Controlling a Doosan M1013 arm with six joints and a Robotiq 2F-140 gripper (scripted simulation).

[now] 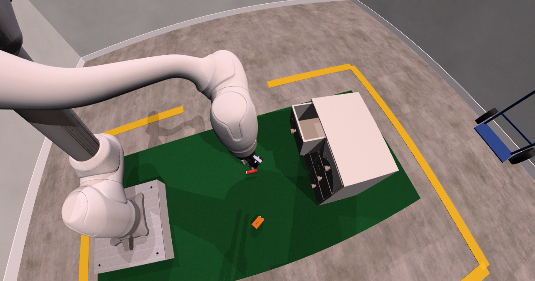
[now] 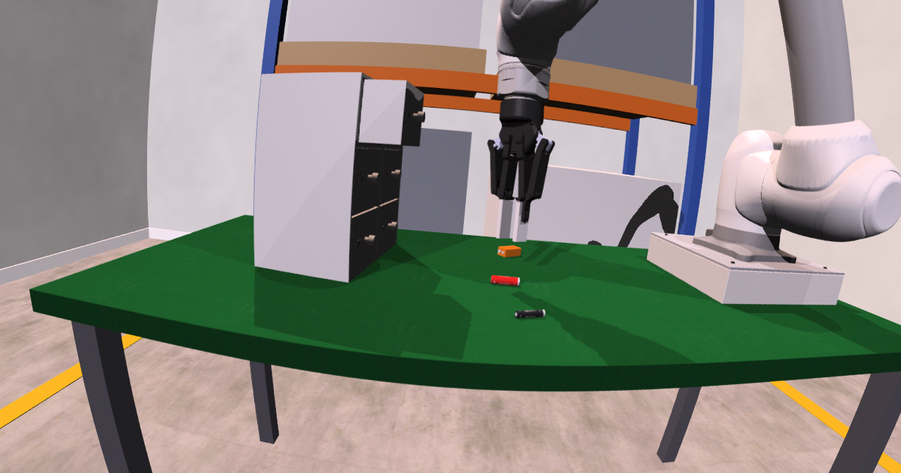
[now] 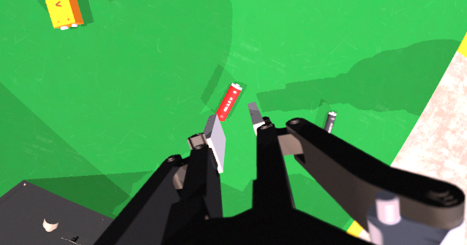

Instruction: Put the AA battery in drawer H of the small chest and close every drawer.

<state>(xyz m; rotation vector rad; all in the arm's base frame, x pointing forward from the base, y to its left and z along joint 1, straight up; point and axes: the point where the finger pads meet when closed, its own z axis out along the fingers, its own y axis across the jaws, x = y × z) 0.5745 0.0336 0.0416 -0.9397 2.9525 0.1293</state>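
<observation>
Right now the red cylinder is 11 cm below my hand. The rest, counted from my hand: black AA battery: 14 cm to the left, 11 cm below; drawer marked H: 26 cm ahead, 14 cm above, 4 cm to the right; orange block: 21 cm to the right, 10 cm below, 5 cm behind.
</observation>
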